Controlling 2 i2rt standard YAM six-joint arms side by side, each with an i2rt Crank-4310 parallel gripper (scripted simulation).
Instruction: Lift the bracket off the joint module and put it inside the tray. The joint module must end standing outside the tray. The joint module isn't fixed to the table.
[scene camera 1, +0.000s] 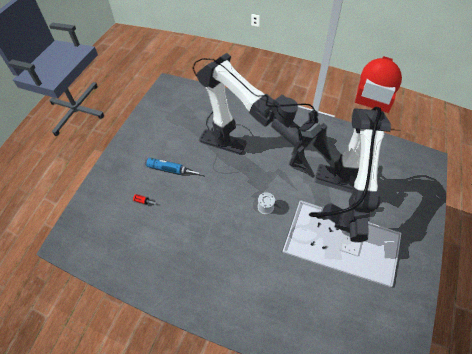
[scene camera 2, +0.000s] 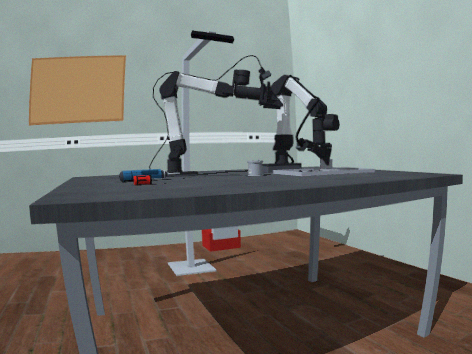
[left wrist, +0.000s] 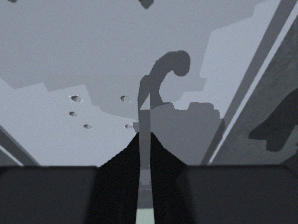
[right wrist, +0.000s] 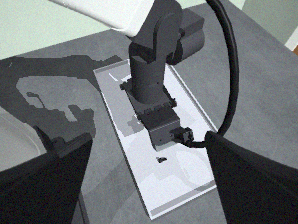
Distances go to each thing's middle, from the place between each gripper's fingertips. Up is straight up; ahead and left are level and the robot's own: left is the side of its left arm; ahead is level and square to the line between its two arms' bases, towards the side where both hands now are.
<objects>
My left gripper is now 30 mm short of the bracket (left wrist: 91, 105) and 20 mm above it. Round my left hand: tray (scene camera 1: 377, 257) (30 mm to the right, 30 mm below, 30 mm ahead).
Now: right hand 27 cm above the bracket, 20 cm to the right of it and 9 cm short of it. From my right hand the other things lie so: tray: 29 cm below, 18 cm to the left, 9 cm ahead.
</objects>
